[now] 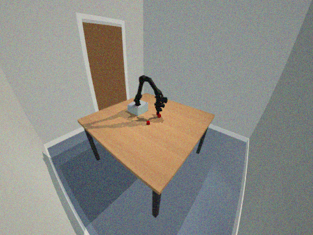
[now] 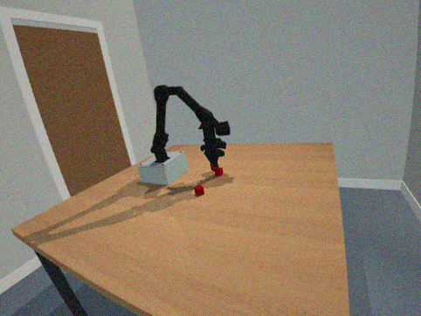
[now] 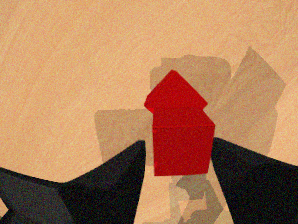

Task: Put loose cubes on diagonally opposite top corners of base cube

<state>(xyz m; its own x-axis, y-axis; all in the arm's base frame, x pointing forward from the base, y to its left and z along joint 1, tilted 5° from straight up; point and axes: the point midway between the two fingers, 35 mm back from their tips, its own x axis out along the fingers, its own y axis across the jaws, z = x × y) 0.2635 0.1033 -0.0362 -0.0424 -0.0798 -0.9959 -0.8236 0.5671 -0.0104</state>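
My gripper tip is 1 cm above the red cube.
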